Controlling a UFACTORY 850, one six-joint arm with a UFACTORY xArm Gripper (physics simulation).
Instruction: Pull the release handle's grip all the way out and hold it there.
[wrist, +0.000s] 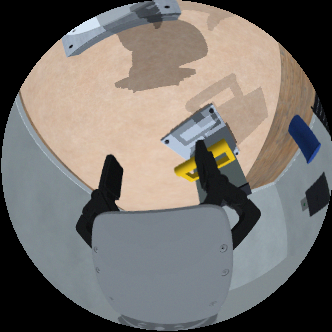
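Note:
Visible: metal base plate (206, 124), release handle grip (220, 146), the gripper (154, 154).

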